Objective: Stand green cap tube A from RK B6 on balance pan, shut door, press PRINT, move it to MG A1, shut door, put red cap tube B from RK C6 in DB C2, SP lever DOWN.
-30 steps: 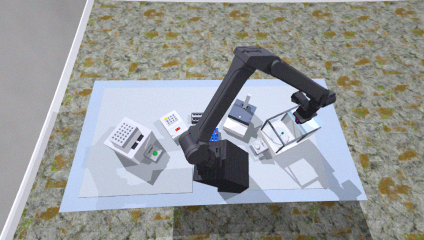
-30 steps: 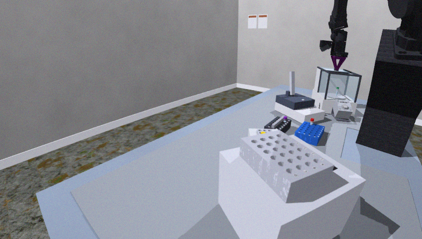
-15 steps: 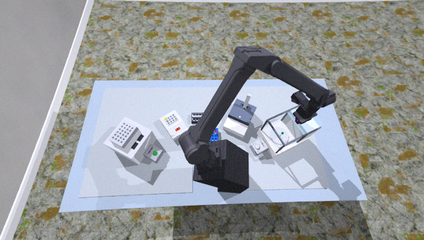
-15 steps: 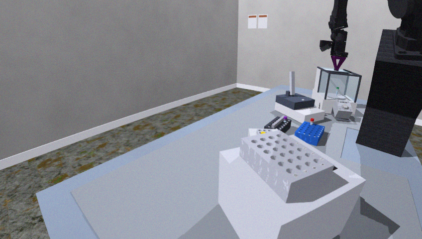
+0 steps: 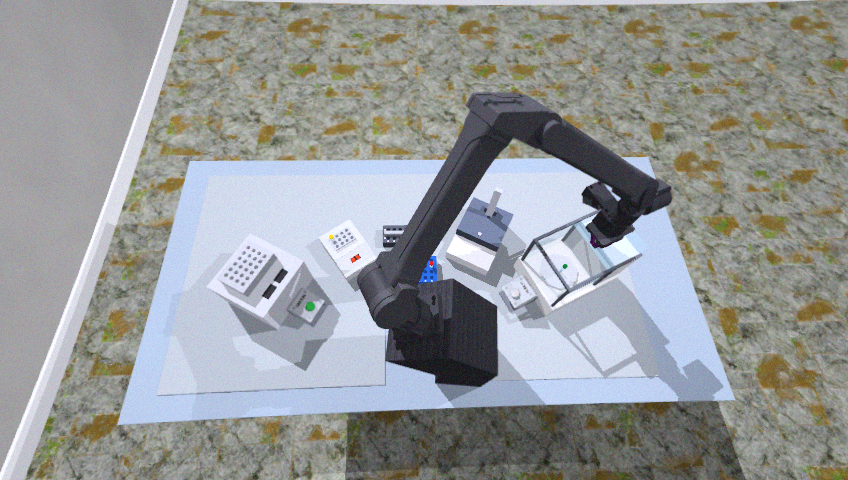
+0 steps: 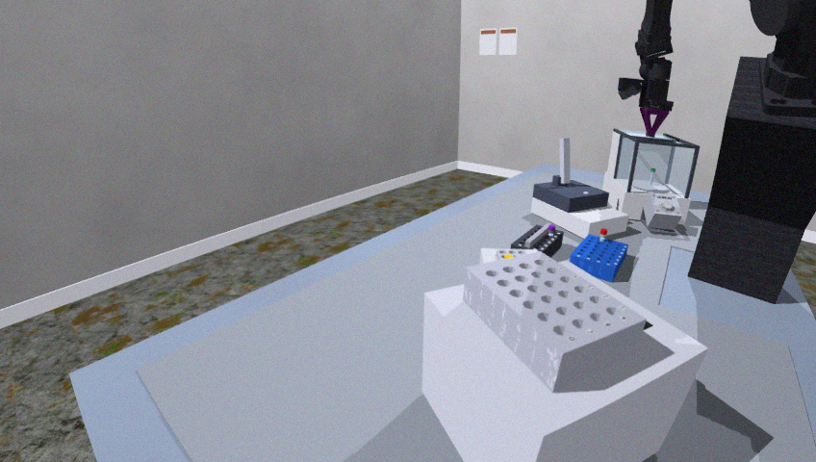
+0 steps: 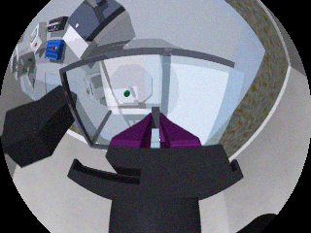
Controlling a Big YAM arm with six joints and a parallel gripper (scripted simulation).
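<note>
The balance door is 10 mm ahead of my hand, 30 mm to the right of it and 10 mm below it. The rest, counted from my hand: white print key 80 mm behind, 190 mm to the left, 150 mm below; then SP lever 180 mm ahead, 240 mm to the left, 80 mm below; then round pan 20 mm behind, 60 mm to the left, 140 mm below.
</note>
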